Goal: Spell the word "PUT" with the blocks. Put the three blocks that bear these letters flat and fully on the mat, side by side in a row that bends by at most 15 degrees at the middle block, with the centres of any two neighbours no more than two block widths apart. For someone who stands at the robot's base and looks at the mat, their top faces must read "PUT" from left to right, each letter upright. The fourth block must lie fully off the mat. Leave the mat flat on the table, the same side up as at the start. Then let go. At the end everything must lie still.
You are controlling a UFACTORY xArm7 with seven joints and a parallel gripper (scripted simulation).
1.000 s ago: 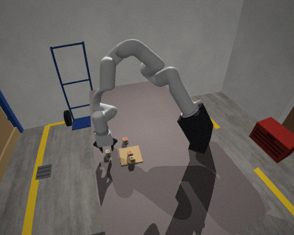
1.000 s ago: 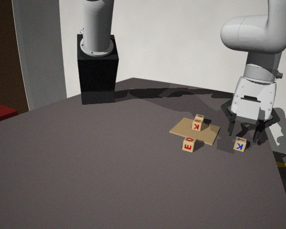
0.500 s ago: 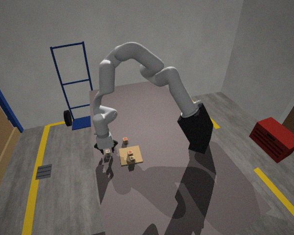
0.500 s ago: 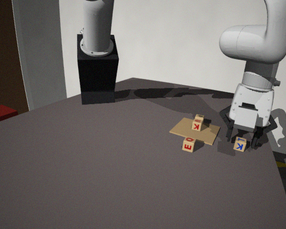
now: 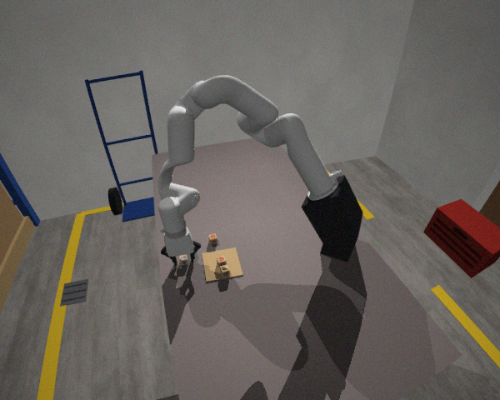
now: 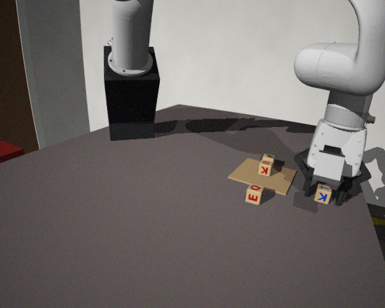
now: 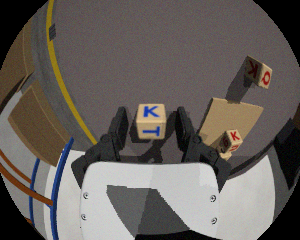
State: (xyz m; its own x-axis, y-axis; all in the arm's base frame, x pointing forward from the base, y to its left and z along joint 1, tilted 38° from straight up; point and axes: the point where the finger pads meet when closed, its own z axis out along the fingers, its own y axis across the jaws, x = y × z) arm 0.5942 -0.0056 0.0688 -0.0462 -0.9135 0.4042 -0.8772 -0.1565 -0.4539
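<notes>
The tan mat is 14 cm behind my hand, 5 cm to the left of it and 2 cm below it.
</notes>
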